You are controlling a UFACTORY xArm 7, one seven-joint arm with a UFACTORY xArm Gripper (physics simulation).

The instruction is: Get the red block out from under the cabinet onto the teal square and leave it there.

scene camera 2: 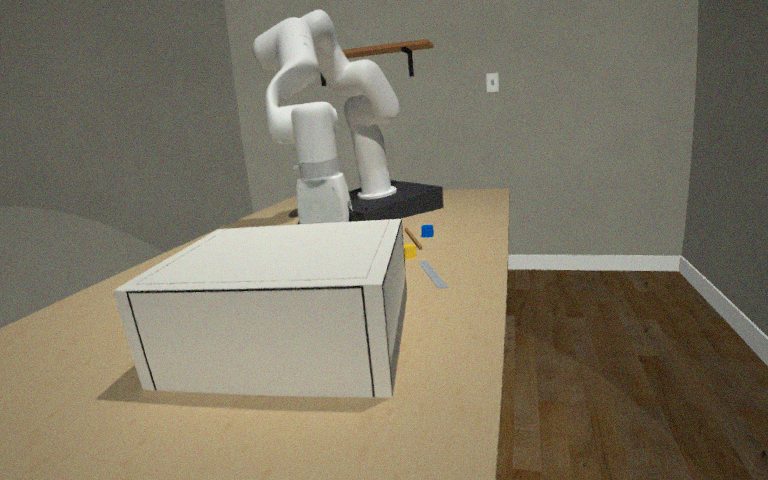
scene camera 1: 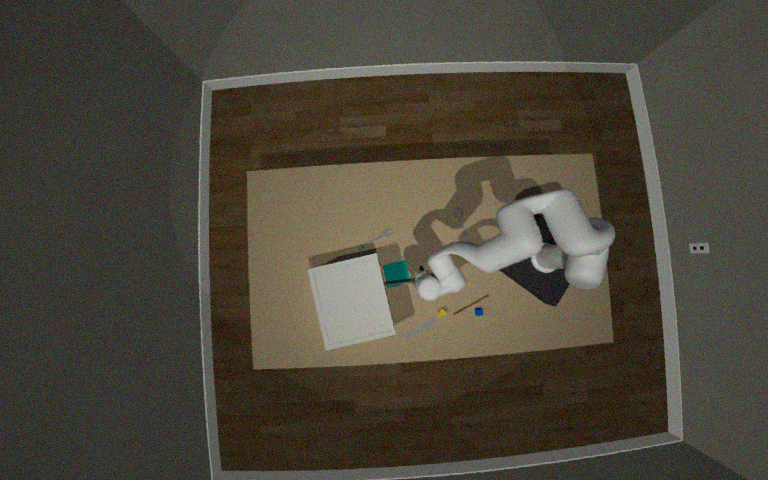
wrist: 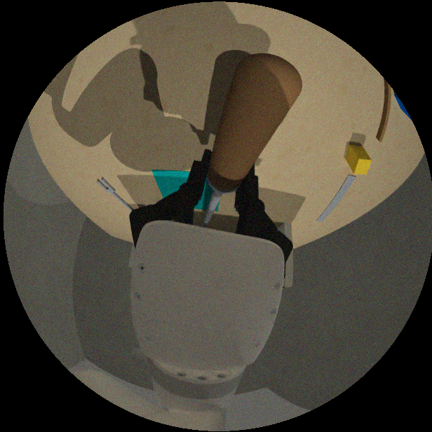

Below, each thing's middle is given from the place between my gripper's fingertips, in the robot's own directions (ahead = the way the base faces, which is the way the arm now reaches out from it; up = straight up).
Now: hand 10 cm short of the teal square (wrist: 168, 181), 3 cm to the left of it and 2 cm above it. Also, from my hand: long stick-like tool (wrist: 264, 86): 7 cm ahead, 2 cm to the right, 1 cm above.
